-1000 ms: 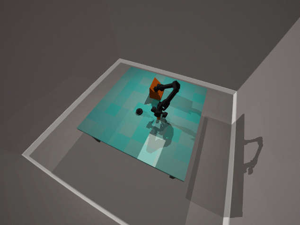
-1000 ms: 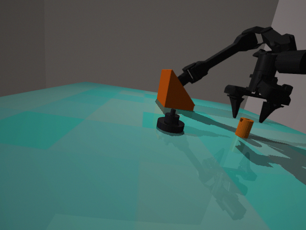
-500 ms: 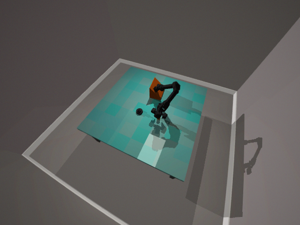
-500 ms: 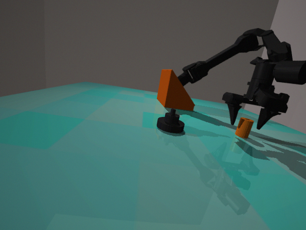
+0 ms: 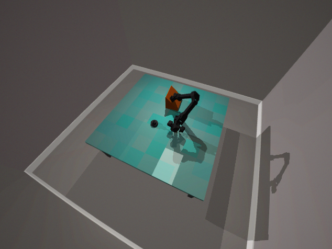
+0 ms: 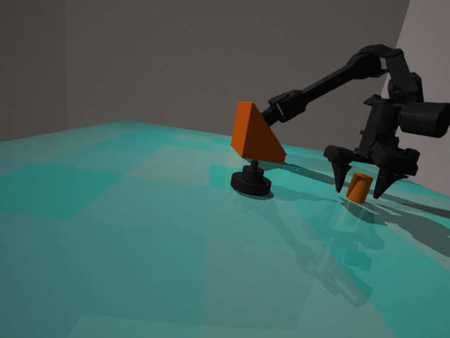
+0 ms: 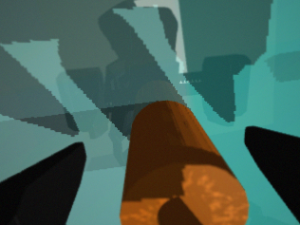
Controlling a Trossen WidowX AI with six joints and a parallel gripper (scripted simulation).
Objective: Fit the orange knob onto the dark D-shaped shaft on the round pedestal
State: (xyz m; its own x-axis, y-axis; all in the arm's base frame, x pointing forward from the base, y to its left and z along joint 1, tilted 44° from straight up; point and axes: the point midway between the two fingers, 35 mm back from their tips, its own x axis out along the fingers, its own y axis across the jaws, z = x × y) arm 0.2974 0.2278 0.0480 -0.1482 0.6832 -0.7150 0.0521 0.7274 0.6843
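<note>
My gripper tip is 260 mm to the left of the pedestal, 30 mm short of it and 20 mm below it. Round my gripper tip: orange knob (20 mm above).
</note>
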